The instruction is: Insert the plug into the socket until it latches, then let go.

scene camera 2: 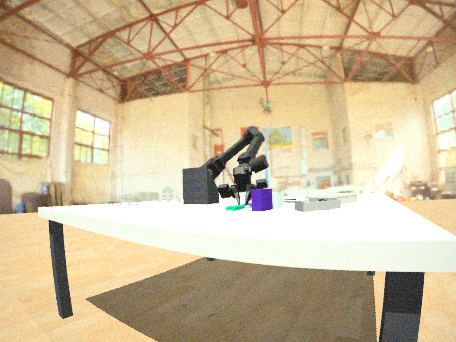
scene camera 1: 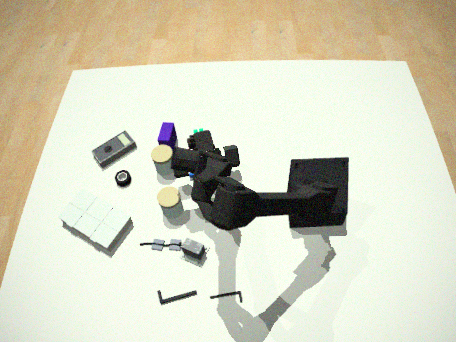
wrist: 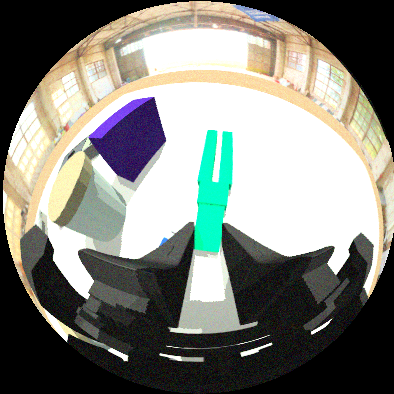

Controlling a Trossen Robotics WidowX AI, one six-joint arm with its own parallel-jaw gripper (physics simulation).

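Frame: origin at the arm's base, x ahead, y left, z up, level; centimetres.
Where they show: gripper, between the fingertips: [scene camera 2: 242, 205] [wrist: 207, 226]; arm's base, origin of its link: [scene camera 2: 203, 181] [scene camera 1: 315, 192].
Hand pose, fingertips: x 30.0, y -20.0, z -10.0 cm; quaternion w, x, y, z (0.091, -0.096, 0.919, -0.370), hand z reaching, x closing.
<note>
Things, the pixels of their top centre, and the offset from my fingertips.
- green plug, centre of its top: [wrist: 215, 171] [scene camera 1: 200, 145] [scene camera 2: 237, 205] dy -4.8, dx +0.5, dz +0.4 cm
- purple block, centre of its top: [wrist: 119, 113] [scene camera 1: 165, 131] [scene camera 2: 261, 188] dy -6.5, dx +10.4, dz +5.8 cm
- blue piece, centre of its top: [scene camera 1: 193, 166] dy +3.2, dx +2.1, dz +0.7 cm
- meter, centre of its top: [wrist: 74, 149] [scene camera 2: 317, 199] [scene camera 1: 112, 145] dy -5.4, dx +28.0, dz +2.0 cm
- black ring, centre of its top: [scene camera 1: 122, 176] dy +5.9, dx +23.5, dz +0.9 cm
- pale box, centre of its top: [scene camera 1: 93, 216] [scene camera 2: 330, 193] dy +20.1, dx +29.8, dz +2.5 cm
- cable, centre of its top: [scene camera 1: 191, 245] dy +29.8, dx +1.8, dz +3.5 cm
The green plug [scene camera 1: 198, 131] [scene camera 2: 235, 207] [wrist: 213, 195], with two long prongs, lies low at the table; in the wrist view its prongs point away from my gripper. My gripper [scene camera 2: 242, 201] [wrist: 207, 226] is shut on the plug's rear body, one fingertip against each side. In scene camera 1 the arm hides most of the plug. A purple block [scene camera 1: 167, 134] [scene camera 2: 261, 199] [wrist: 131, 140], which may be the socket, stands upright left of the plug in the wrist view, apart from it. No opening shows on its visible faces.
Two tan-lidded jars [scene camera 1: 162, 159] [scene camera 1: 171, 202] stand near the arm. A blue piece [scene camera 1: 191, 175] [wrist: 164, 242] is mostly hidden. Farther off are a meter [scene camera 1: 114, 148], black ring [scene camera 1: 117, 178], pale box [scene camera 1: 96, 220], grey box with cable [scene camera 1: 193, 247] and hex keys [scene camera 1: 178, 297] [scene camera 1: 226, 295].
</note>
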